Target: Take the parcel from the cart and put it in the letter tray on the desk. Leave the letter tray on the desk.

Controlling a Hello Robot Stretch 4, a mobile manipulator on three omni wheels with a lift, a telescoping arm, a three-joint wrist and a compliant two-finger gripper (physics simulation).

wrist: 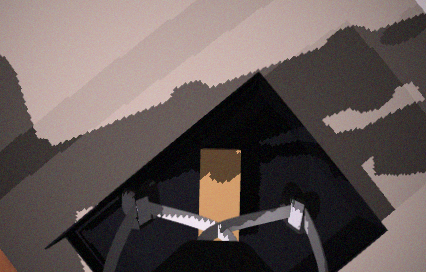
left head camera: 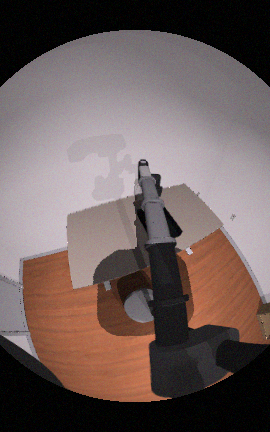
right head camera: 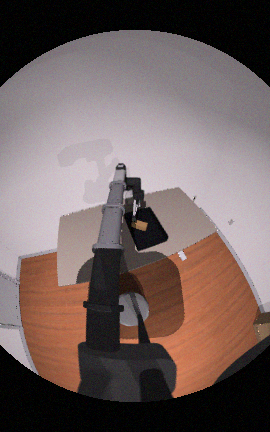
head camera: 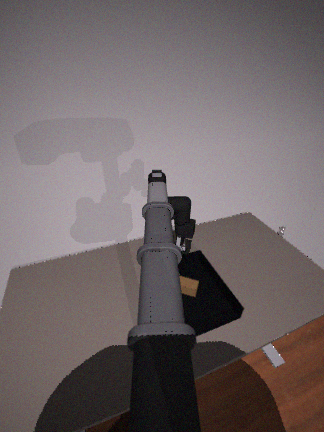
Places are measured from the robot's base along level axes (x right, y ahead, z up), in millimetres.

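Pixels of known places: gripper, fingertip midpoint: (wrist: 219,197) (right head camera: 136,214) (head camera: 179,265); robot's base, origin of the base link: (left head camera: 142,304) (right head camera: 130,307).
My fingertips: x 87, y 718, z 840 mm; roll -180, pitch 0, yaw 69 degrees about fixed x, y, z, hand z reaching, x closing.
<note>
For each thing: its top centre in the pictures, then the offset to it from my fingertips. Level surfaces: height alone.
- orange-tan parcel, middle of its top: (wrist: 219,200) (head camera: 183,281) (right head camera: 139,222) dx +23, dy -10, dz -93 mm
- black letter tray, middle of its top: (wrist: 212,242) (head camera: 194,283) (right head camera: 144,223) (left head camera: 158,219) dx +66, dy -35, dz -77 mm
- beige desk, its level: dz -147 mm
- wood floor, its level: dz -867 mm
The orange-tan parcel (head camera: 189,286) (right head camera: 141,226) (wrist: 220,195) lies flat in the black letter tray (head camera: 220,307) (left head camera: 174,227) (right head camera: 156,239) (wrist: 320,180). The tray stands on the beige desk (head camera: 280,270) (left head camera: 95,235) (right head camera: 80,240), turned at an angle. My gripper (head camera: 185,245) (wrist: 219,197) is open, with its fingertips wide apart to the left and right of the parcel and clear of it. It hangs above the tray, and no thing is between its fingertips. In the left head camera view the arm hides the parcel. The cart cannot be made out.
My telescoping arm (head camera: 161,290) (left head camera: 159,225) (right head camera: 111,225) reaches out over the desk. A pale wall stands behind the desk. A wood floor (left head camera: 60,320) (right head camera: 55,320) lies in front, with a round grey object (left head camera: 138,306) (right head camera: 136,310). A brown object shows at the far right edge.
</note>
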